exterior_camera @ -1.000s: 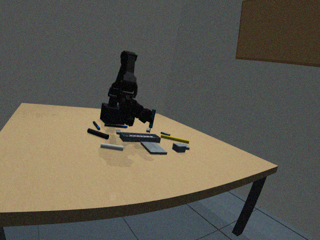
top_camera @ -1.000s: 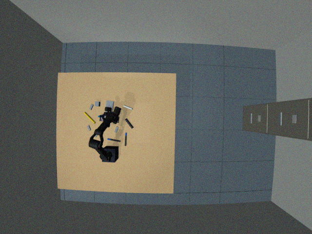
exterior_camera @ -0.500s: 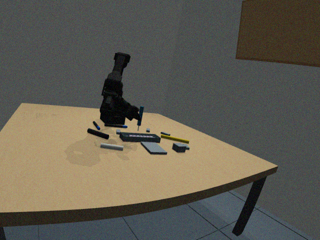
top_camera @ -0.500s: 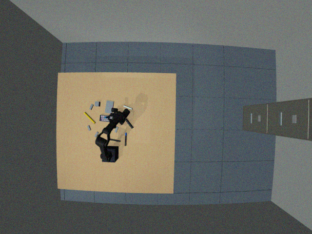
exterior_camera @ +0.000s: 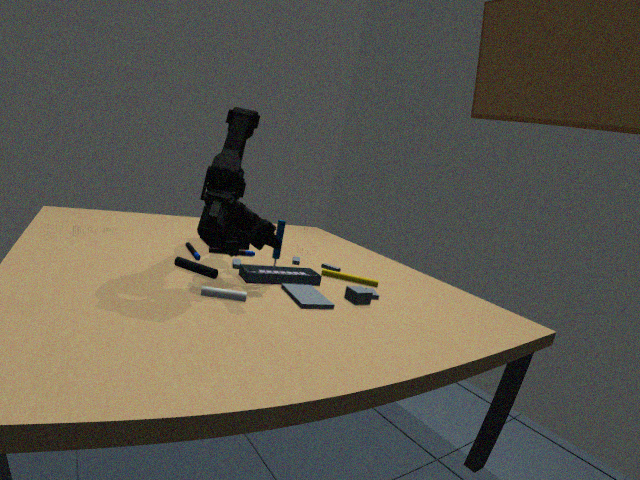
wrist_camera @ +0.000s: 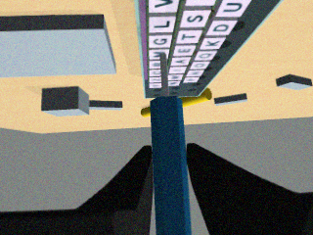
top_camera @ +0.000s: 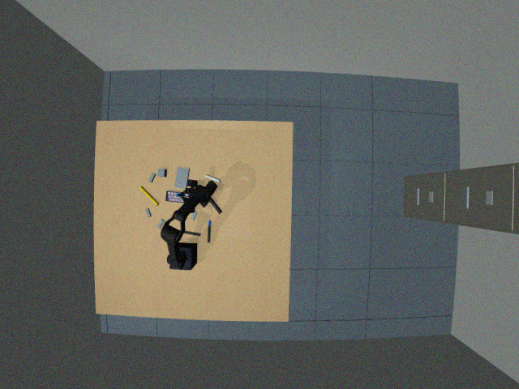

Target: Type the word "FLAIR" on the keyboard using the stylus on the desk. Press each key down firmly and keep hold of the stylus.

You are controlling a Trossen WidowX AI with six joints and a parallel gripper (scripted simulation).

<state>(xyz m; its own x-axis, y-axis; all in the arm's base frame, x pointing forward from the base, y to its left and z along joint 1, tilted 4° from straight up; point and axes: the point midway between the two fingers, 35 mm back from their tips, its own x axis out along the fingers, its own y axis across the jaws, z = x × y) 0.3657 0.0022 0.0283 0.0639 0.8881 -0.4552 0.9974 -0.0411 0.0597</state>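
The grey pad lies 110 mm ahead of my gripper tip, 40 mm to the left of it and 80 mm below it. The rest, counted from my gripper tip: black cylinder 50 mm behind, 180 mm to the right, 80 mm below; then small grey block 130 mm behind, 50 mm to the right, 80 mm below; then blue stylus 20 mm below.
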